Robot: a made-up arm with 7 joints. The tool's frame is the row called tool.
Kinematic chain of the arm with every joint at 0, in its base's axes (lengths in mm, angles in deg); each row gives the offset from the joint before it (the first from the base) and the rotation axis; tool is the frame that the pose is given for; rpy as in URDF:
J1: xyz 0 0 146.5 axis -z
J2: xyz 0 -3.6 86.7 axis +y
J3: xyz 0 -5.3 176.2 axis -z
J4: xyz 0 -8.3 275.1 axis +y
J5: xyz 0 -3.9 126.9 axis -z
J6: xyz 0 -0.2 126.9 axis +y
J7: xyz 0 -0.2 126.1 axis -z
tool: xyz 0 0 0 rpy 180 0 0
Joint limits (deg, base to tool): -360..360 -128.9..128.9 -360..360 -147.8..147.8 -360..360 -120.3..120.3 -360..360
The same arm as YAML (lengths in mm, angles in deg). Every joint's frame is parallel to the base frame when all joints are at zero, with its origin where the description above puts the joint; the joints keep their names.
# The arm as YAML. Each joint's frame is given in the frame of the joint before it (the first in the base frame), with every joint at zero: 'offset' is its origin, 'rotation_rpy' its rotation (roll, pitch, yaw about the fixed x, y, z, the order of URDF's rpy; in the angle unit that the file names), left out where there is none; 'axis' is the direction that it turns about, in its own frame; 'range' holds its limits. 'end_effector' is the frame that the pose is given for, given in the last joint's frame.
length_unit: mm
angle_unit: deg
chain:
  - id: J1
    offset: [0.0, 0.0, 146.5]
    axis: [0.0, 0.0, -1.0]
    range: [-360.0, 360.0]
  - id: J2
    offset: [0.0, -3.6, 86.7]
    axis: [0.0, 1.0, 0.0]
    range: [-128.9, 128.9]
  - id: J3
    offset: [0.0, -5.3, 176.2]
    axis: [0.0, 0.0, -1.0]
    range: [-360.0, 360.0]
  - id: J4
    offset: [0.0, -8.3, 275.1]
    axis: [0.0, 1.0, 0.0]
    range: [-147.8, 147.8]
  - id: J5
    offset: [0.0, -3.9, 126.9]
    axis: [0.0, 0.0, -1.0]
    range: [-360.0, 360.0]
  - id: J6
    offset: [0.0, -0.2, 126.9]
    axis: [0.0, 1.0, 0.0]
    range: [-120.3, 120.3]
  - id: J7
    offset: [0.0, -0.2, 126.1]
    axis: [0.0, 0.0, -1.0]
    range: [-360.0, 360.0]
end_effector:
  offset: [0.0, 0.0, 0.0]
  rotation_rpy: [180.0, 0.0, 0.0]

